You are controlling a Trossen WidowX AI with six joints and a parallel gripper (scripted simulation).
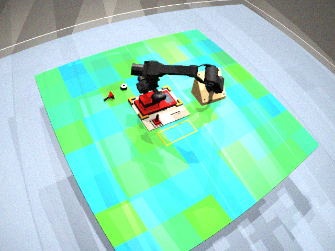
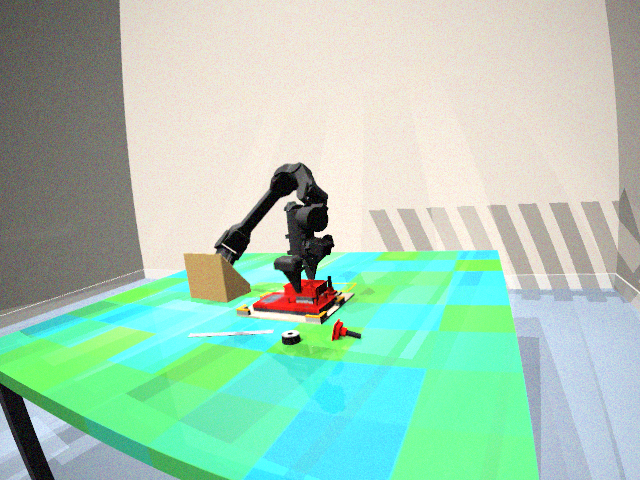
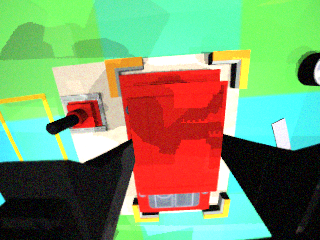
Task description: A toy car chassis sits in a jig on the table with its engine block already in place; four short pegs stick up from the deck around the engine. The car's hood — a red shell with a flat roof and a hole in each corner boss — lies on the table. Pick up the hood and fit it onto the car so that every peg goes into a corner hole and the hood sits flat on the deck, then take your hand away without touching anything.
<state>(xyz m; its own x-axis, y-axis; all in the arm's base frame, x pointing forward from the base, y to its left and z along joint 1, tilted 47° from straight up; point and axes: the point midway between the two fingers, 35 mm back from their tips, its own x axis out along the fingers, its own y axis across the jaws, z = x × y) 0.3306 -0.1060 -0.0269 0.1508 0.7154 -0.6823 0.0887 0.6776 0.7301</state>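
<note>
The red hood is 1 cm above my gripper tip. Round my gripper tip: black-and-white wheel (19 cm to the right, 5 cm below, 4 cm ahead).
</note>
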